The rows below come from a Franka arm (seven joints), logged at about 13 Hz.
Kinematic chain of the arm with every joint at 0, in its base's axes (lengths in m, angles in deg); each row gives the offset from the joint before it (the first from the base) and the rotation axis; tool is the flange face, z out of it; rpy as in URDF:
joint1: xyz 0 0 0.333 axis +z
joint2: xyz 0 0 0 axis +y
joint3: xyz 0 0 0.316 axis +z
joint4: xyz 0.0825 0 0 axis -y
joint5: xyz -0.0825 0 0.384 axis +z
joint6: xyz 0 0 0 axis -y
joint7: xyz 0.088 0 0 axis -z
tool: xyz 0 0 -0.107 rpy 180 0 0
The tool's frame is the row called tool.
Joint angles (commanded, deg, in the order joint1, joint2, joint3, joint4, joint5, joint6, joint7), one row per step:
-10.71 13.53 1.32 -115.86 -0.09 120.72 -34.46
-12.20 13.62 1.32 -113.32 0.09 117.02 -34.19
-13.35 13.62 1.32 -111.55 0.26 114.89 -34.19
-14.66 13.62 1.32 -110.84 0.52 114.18 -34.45
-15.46 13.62 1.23 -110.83 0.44 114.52 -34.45
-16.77 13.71 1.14 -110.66 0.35 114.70 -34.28
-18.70 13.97 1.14 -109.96 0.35 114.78 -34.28
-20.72 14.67 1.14 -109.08 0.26 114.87 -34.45
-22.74 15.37 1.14 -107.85 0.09 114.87 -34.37
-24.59 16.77 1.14 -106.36 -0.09 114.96 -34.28
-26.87 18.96 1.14 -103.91 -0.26 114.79 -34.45
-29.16 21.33 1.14 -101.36 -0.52 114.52 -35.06
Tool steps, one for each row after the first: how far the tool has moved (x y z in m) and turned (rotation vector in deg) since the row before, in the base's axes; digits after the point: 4 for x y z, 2 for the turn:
0.0025 -0.0156 0.0133 0.32 1.21 -1.86
0.0018 -0.0121 0.0107 0.21 0.33 -1.24
-0.0010 -0.0132 0.0045 0.26 -0.06 -1.20
-0.0014 -0.0091 0.0005 -0.17 -0.32 -0.85
-0.0025 -0.0142 0.0006 -0.19 -0.22 -1.52
-0.0023 -0.0201 0.0027 -0.14 -0.50 -1.93
-0.0024 -0.0214 -0.0005 -0.12 -0.25 -1.81
-0.0020 -0.0220 0.0021 -0.32 -0.45 -2.01
-0.0007 -0.0211 -0.0033 -0.20 -0.11 -1.85
0.0000 -0.0272 -0.0049 -0.11 -0.05 -2.03
-0.0014 -0.0278 -0.0067 -0.04 0.12 -1.56

